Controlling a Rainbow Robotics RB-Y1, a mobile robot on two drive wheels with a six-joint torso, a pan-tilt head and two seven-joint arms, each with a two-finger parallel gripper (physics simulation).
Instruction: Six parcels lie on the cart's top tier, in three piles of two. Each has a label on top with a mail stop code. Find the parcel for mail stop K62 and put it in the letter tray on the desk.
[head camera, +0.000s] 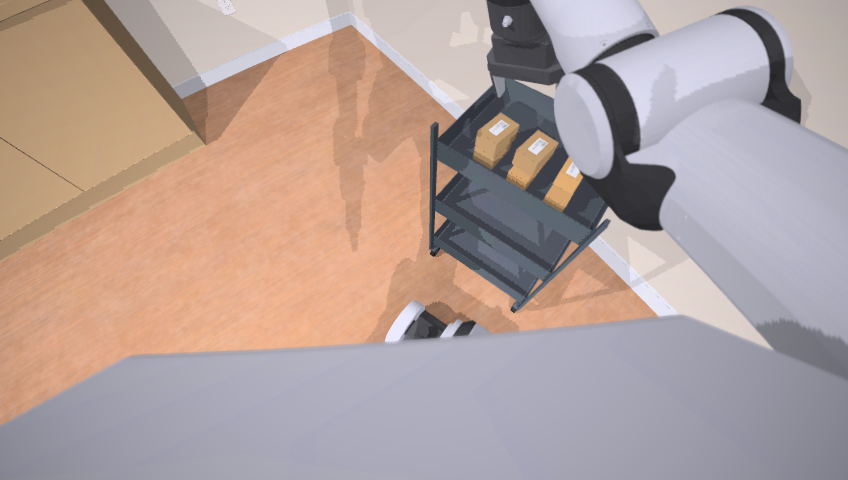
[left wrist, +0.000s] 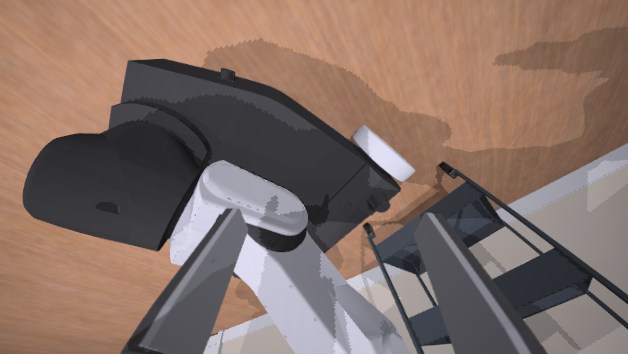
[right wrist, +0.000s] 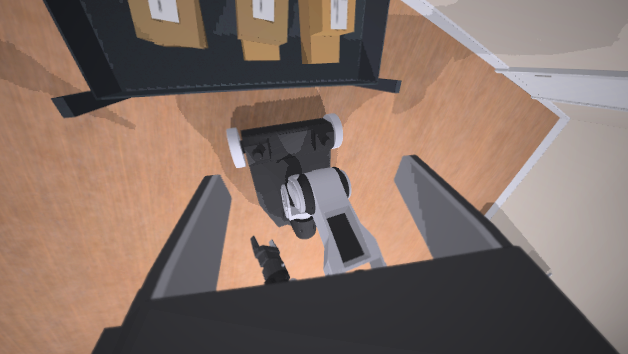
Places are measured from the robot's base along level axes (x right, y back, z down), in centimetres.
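Pixels of known places: left gripper, fingertip midpoint: (left wrist: 328, 221) (right wrist: 261, 238); right gripper, fingertip midpoint: (head camera: 529, 99) (right wrist: 315, 177).
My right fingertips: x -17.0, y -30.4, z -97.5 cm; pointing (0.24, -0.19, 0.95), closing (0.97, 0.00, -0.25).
Note:
Ahead of a thing's pixels: the offset from my right fingertips to its top centre. "*": to the spot under its first point. Level surfaces: height alone.
The dark grey cart (head camera: 476, 169) (left wrist: 545, 280) (right wrist: 165, 80) carries three piles of two tan parcels on its top tier. In the head view the left pile @[dy -12.8, dx -8.2, dz +21.2 cm] (head camera: 496, 136), middle pile @[dy -12.8, dx +2.4, dz +21.0 cm] (head camera: 534, 155) and right pile @[dy -11.7, dx +12.5, dz +26.0 cm] (head camera: 562, 191) show white labels; the right one is partly behind my right arm. In the right wrist view the piles @[* dy -8.9, dx -8.2, dz +21.2 cm] (right wrist: 175, 35) @[* dy -9.0, dx +1.6, dz +21.0 cm] (right wrist: 262, 32) @[* dy -8.8, dx +12.5, dz +26.0 cm] (right wrist: 325, 37) are cut off at the top edge, and the codes are not readable. My right gripper (right wrist: 315, 177) is open and empty, above the cart's level. My left gripper (left wrist: 328, 221) (right wrist: 261, 238) is open and empty, away from the parcels. The letter tray does not show.
A large tan block of furniture (head camera: 71, 113) stands at the upper left of the head view. Walls with pale skirting (head camera: 249, 62) meet in a corner behind the wooden floor @[dz +97.5 cm] (head camera: 238, 237). My wheeled base (left wrist: 240, 130) (right wrist: 295, 155) stands near the cart's lower end.

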